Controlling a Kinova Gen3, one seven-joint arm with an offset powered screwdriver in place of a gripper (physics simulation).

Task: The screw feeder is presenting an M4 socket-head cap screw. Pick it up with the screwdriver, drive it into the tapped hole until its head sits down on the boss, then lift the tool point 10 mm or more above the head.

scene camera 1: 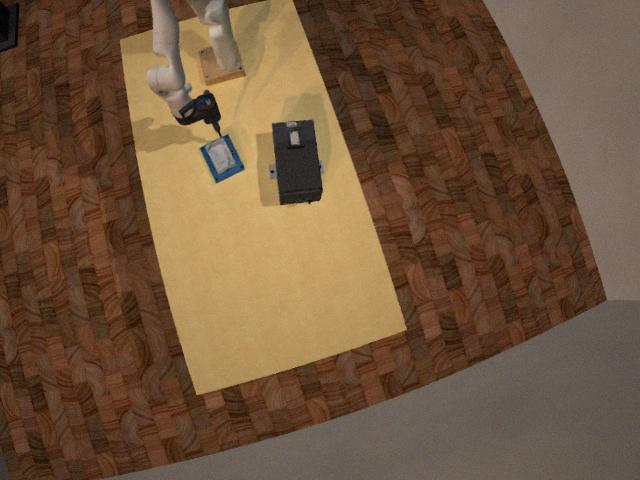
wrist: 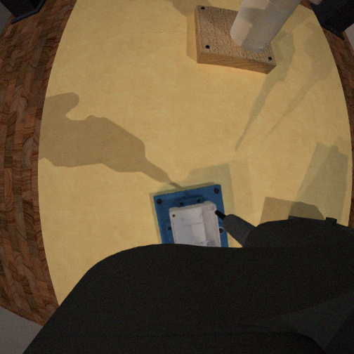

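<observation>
My screwdriver [scene camera 1: 220, 135] [wrist: 219, 213] reaches down to the white housing. In the wrist view its dark tip overlaps the housing's upper right corner; the gap and any screw at the tip are too small to tell. The white housing [scene camera 1: 221, 156] [wrist: 186, 227] sits on a blue plate [scene camera 1: 219, 177] [wrist: 162, 215]. The tapped hole under the tip cannot be made out. The dark screw feeder [scene camera 1: 298, 173] stands to the right of the plate in the scene view, with a light patch on its top near the far end. No screw can be made out there.
The wooden base block [scene camera 1: 210, 73] [wrist: 215, 37] carries the arm's white base behind the plate. The yellow mat [scene camera 1: 268, 268] [wrist: 110, 85] lies under everything. The tool's dark body covers the lower part of the wrist view and hides the plate's near edge.
</observation>
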